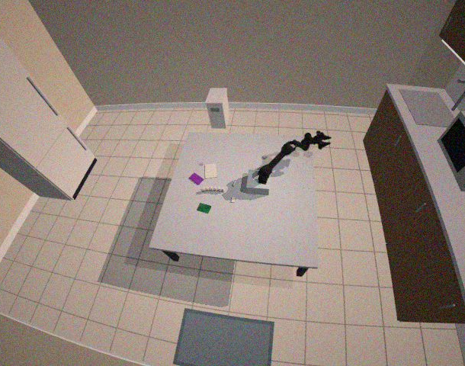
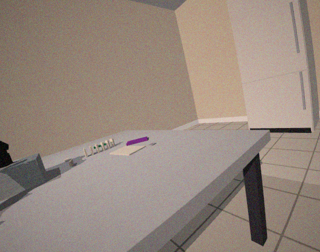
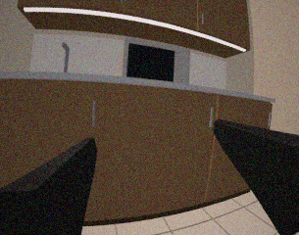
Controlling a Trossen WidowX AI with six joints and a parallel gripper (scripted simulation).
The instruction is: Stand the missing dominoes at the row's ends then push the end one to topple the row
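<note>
The cream flat card lies 99 cm ahead of my gripper tip, 42 cm to the left of it and 25 cm below it. From my gripper tip the other things lie so: purple block 108 cm ahead, 54 cm to the left, 25 cm below; then green block 89 cm ahead, 80 cm to the left, 25 cm below.
</note>
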